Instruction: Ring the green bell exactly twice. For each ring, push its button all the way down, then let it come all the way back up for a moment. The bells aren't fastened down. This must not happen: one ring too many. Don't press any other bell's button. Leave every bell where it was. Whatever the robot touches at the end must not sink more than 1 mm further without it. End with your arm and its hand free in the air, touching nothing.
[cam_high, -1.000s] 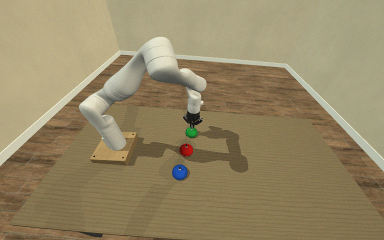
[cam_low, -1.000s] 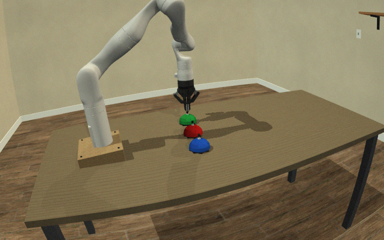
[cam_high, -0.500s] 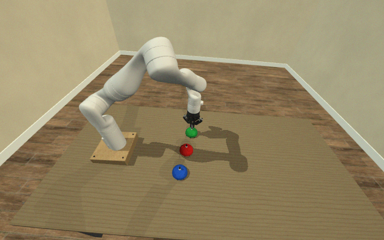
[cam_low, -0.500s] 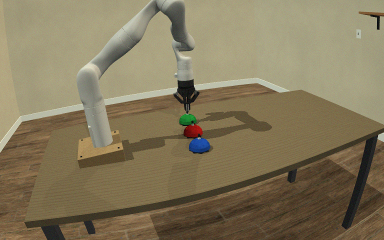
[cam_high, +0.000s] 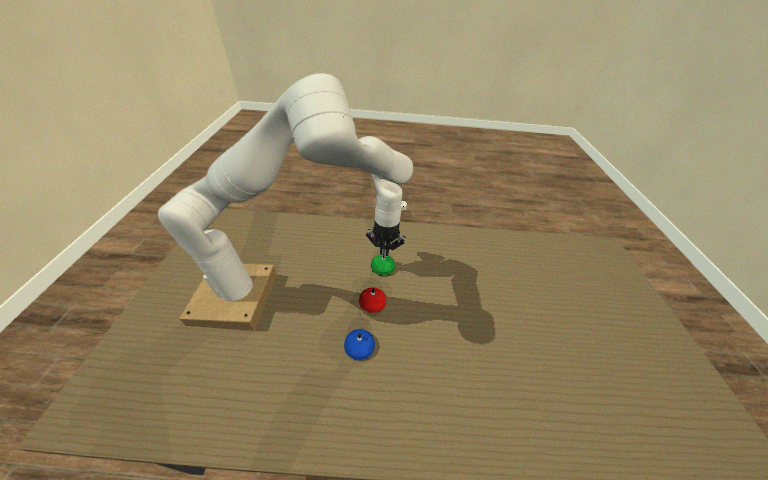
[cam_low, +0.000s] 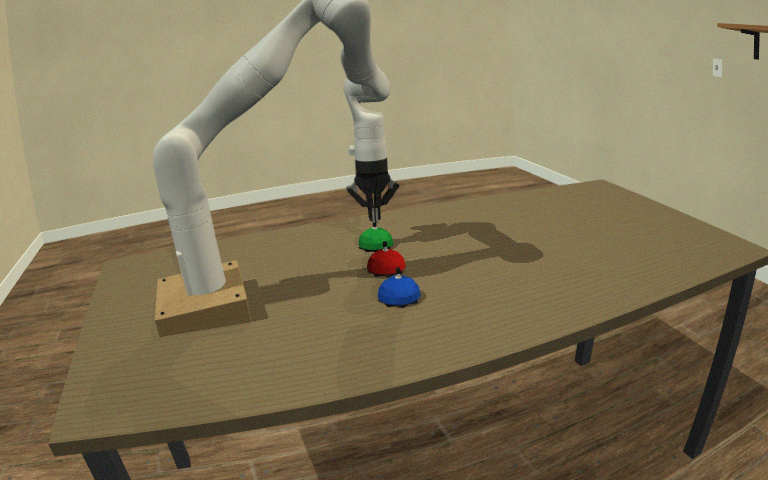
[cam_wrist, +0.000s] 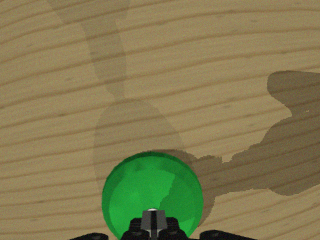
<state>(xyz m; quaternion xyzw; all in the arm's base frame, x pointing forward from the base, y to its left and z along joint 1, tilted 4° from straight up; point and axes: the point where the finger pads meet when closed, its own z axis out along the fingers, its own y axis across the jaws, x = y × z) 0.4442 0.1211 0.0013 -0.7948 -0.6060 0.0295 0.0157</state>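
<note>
Right now the green bell is 40 mm below my hand. Round my hand: red bell (140 mm to the right, 40 mm below, 40 mm behind); then blue bell (280 mm to the right, 80 mm behind, 40 mm below).
</note>
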